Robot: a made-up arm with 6 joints.
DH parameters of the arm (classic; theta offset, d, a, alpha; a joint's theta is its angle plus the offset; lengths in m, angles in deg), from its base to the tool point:
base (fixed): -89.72 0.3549 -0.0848 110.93
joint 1: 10 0.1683 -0.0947 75.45
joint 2: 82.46 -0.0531 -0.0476 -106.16
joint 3: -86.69 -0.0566 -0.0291 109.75
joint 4: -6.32 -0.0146 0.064 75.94
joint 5: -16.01 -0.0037 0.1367 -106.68
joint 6: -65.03 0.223 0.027 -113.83
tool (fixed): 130.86 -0.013 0 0
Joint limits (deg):
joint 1: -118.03..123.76
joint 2: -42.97..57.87
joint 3: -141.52..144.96
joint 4: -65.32..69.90
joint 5: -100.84..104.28
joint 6: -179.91..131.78
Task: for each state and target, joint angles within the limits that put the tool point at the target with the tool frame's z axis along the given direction. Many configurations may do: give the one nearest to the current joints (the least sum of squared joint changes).
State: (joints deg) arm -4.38 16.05 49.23 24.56 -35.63 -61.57
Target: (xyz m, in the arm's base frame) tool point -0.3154 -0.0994 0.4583 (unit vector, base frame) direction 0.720 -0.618 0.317
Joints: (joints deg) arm -47.24 10.13 105.65 -8.27 -72.14 -45.84
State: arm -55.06 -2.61 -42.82 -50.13 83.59 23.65
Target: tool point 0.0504 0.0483 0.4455 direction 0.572 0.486 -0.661
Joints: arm -86.49 23.21 -19.52 -63.95 95.36 -5.01
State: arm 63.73 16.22 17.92 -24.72 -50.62 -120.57
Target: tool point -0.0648 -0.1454 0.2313 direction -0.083 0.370 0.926
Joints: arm 59.46 8.81 0.32 -35.14 -2.96 -136.61
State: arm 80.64 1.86 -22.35 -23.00 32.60 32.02
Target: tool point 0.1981 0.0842 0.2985 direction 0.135 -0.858 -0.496
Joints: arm 85.72 -13.11 -47.31 -7.76 30.98 13.59
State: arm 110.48 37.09 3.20 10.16 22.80 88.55
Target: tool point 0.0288 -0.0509 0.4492 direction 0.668 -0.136 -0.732
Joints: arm 108.54 49.51 26.37 45.87 25.47 38.66
